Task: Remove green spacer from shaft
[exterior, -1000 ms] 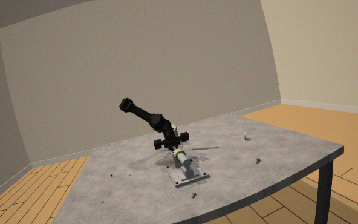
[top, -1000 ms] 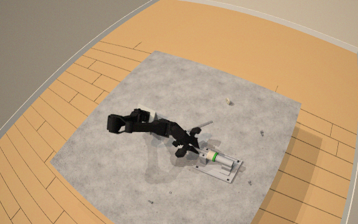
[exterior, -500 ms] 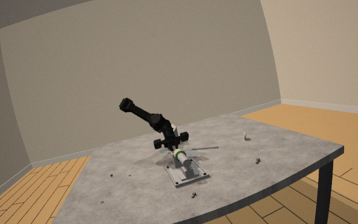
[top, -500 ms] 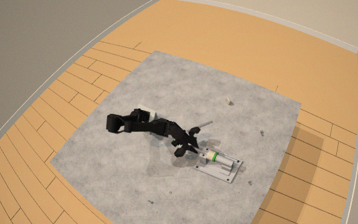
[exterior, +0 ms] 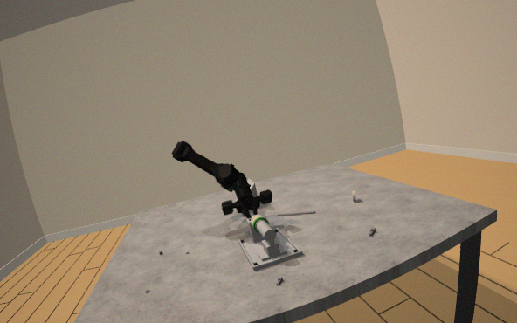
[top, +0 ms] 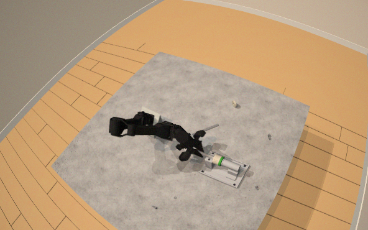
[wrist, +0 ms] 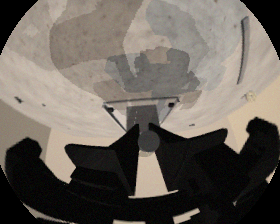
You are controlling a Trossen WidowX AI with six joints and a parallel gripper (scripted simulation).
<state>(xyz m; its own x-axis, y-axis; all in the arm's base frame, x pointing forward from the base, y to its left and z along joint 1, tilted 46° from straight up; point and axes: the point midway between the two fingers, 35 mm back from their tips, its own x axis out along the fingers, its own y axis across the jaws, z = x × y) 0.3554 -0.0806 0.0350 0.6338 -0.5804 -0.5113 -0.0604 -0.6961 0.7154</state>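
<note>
My gripper tip is now 40 mm short of the shaft and 20 mm below it. From my gripper tip the other things lie so: thin grey rod 80 mm behind, 190 mm to the left, 50 mm below; then beige spacer 80 mm ahead, 10 mm to the right, 20 mm above; then green spacer 100 mm ahead, 10 mm to the right, 20 mm above.
</note>
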